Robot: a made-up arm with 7 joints.
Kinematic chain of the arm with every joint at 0, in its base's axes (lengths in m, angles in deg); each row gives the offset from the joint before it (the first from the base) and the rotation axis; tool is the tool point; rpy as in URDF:
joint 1: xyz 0 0 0.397 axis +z
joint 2: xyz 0 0 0 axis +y
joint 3: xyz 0 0 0.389 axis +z
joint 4: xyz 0.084 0 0 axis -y
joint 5: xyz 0.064 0 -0.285 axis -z
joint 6: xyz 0 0 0 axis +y
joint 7: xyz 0.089 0 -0.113 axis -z
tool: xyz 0 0 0 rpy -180 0 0
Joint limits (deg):
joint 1: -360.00..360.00
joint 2: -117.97..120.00
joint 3: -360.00..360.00
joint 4: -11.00..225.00
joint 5: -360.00..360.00
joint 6: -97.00..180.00
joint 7: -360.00..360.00
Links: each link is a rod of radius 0.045 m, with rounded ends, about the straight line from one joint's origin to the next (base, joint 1, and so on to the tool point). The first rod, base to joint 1, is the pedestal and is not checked.
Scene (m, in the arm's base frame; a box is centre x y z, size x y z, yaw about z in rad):
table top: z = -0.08
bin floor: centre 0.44 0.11 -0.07 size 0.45 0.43 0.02 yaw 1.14
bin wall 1: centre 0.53 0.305 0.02 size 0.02 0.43 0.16 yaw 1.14
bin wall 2: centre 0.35 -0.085 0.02 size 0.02 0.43 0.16 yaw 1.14
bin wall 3: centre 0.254 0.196 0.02 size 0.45 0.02 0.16 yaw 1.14
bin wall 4: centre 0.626 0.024 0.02 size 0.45 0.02 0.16 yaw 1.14
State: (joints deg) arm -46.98 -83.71 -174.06 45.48 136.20 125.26 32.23
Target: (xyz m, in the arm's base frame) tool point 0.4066 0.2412 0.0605
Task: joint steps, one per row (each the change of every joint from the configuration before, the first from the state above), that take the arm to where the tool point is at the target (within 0.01 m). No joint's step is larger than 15 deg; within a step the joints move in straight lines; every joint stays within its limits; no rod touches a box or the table.
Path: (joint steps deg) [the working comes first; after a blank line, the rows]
Joints at the target: -108.50 -88.57 -229.24 54.16 154.22 110.95 32.23
Straight joint move there: touches bin wall 3.

1: -7.32 3.00 -14.30 -7.06 -1.94 6.84 3.50
2: -7.32 3.01 -14.29 -7.06 -1.94 6.85 3.50
3: -7.33 3.00 -14.30 -7.06 -1.94 6.84 3.49
4: -7.32 3.00 -14.29 -7.06 -1.94 6.84 3.50
5: -7.32 3.00 -14.30 -7.06 -1.93 6.84 3.50
6: -7.32 3.01 -14.29 -7.06 -1.94 6.85 3.50
7: -7.33 3.00 -14.30 -7.06 -1.94 6.84 3.50
8: -7.32 3.00 -14.30 -7.06 -1.94 6.84 3.50
9: -0.59 -5.78 11.84 13.03 6.71 -13.81 -5.60
10: -0.58 -5.77 11.84 13.03 6.70 -13.81 -5.60
11: -0.59 -5.78 11.84 13.03 6.71 -13.81 -5.60
12: -0.59 -5.78 11.84 13.04 6.71 -13.81 -5.59
13: -0.59 -5.77 11.83 13.03 6.70 -13.81 -5.60

